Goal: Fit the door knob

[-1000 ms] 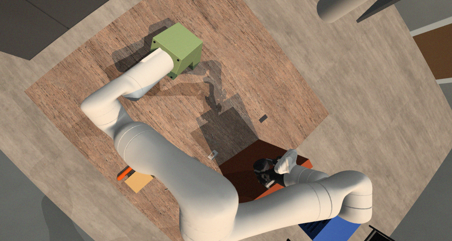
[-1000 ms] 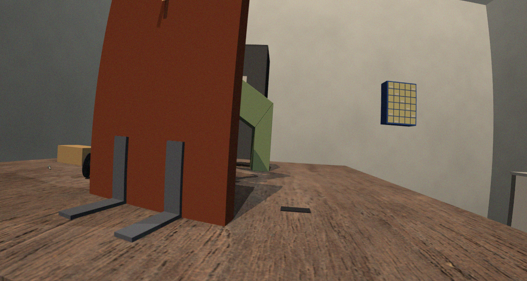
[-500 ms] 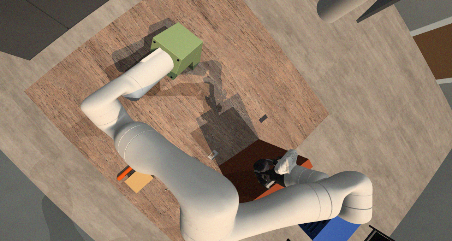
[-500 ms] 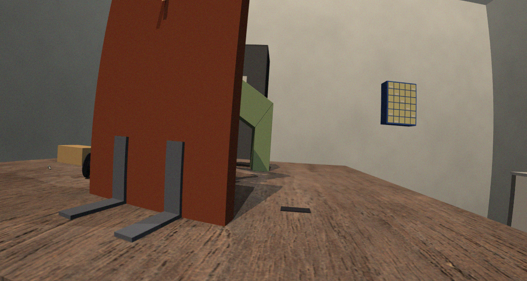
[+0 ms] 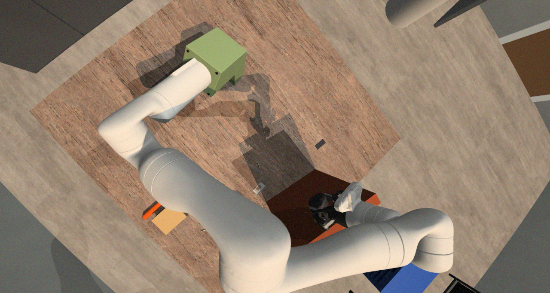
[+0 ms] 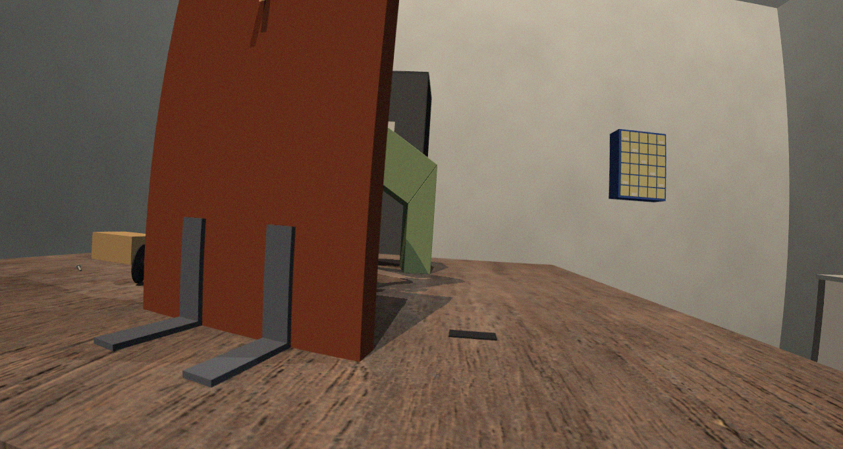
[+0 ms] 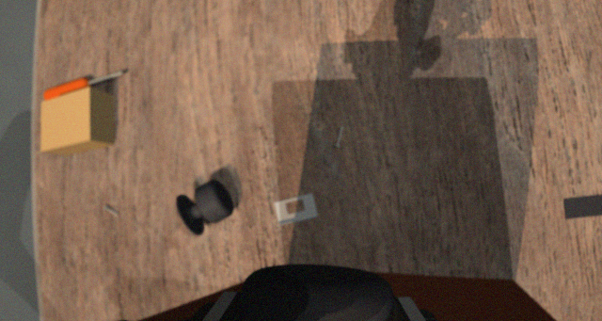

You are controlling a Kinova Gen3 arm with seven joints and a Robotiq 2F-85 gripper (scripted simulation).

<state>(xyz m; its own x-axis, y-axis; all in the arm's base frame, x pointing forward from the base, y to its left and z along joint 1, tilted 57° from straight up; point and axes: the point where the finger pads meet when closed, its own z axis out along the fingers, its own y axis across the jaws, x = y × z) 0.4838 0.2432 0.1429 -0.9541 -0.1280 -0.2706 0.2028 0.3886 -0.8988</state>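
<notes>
My hand is 60 mm short of the latch socket, 10 mm to the left of it and 10 mm above it. Also, from my hand: tan box: 520 mm to the right, 390 mm below, 230 mm behind; then dark flat strip: 420 mm below, 240 mm to the left, 10 mm behind.
</notes>
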